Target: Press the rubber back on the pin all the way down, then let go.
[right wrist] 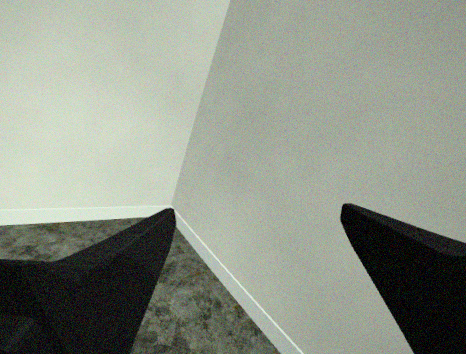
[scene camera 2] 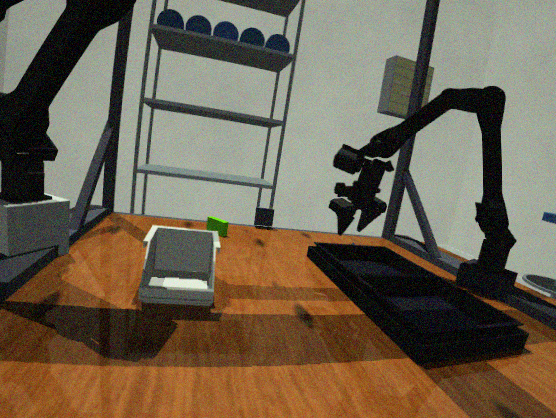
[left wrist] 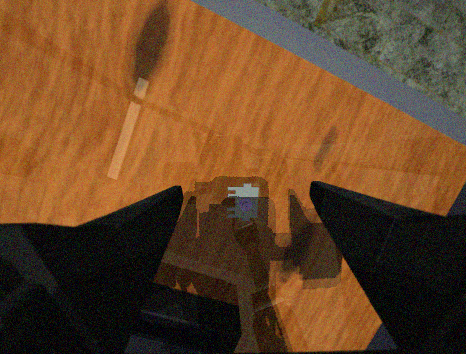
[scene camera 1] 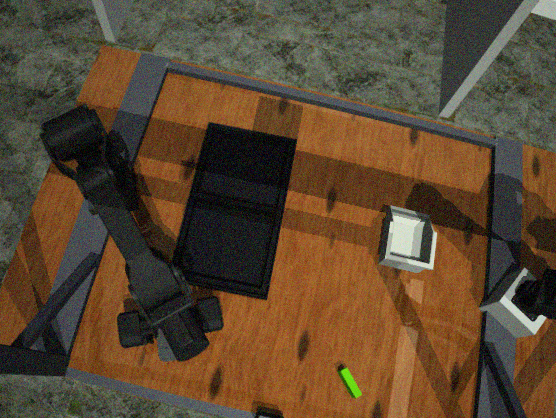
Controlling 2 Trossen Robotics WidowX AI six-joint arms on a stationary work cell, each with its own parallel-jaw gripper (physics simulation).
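Frame: origin at the left arm's base, x left, y back, z up, level; metres.
Seen in the pictures: left gripper, fingertip midpoint: (scene camera 2: 349, 233) (left wrist: 245, 190); right gripper, fingertip midpoint: (right wrist: 257, 214); left arm's base, link origin: (scene camera 2: 489, 268); right arm's base, link origin: (scene camera 2: 22, 197) (scene camera 1: 529, 300).
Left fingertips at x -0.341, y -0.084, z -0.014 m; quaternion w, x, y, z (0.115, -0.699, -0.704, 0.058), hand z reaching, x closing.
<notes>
Offsets run from my left fingertips to a thing's top centre. "*": to the spot under its first point.
The pin with its rubber back {dz -0.022, dx +0.019, dy +0.003 m} (left wrist: 245, 202) lies on the table as a small pale blue-white piece with a purple spot, half in shadow. It is too small to tell pin from rubber back or how far down the back sits. In scene camera 2 a tiny bluish speck {* dz -0.024, dx +0.021, dy +0.001 m} (scene camera 2: 353, 243) shows there. My left gripper (left wrist: 245, 190) (scene camera 2: 350, 232) is open and points down above it, fingers apart on either side in the wrist view, not touching it; in scene camera 1 the gripper's body hides its fingertips. My right gripper (right wrist: 257, 214) is open and empty, facing the walls and floor.
A black two-part tray {dz +0.003, dx +0.252, dy -0.175 m} (scene camera 1: 281, 215) (scene camera 2: 465, 345) lies beside the left arm. A grey-white bin {* dz -0.023, dx +0.119, dy -0.482 m} (scene camera 1: 383, 237) (scene camera 2: 176, 302) stands near the right arm (scene camera 2: 25, 115). A green block {dz +0.001, dx -0.162, dy -0.323 m} (scene camera 1: 350, 382) (scene camera 2: 217, 226) lies near the table's far edge in scene camera 2. Metal frame posts stand around.
</notes>
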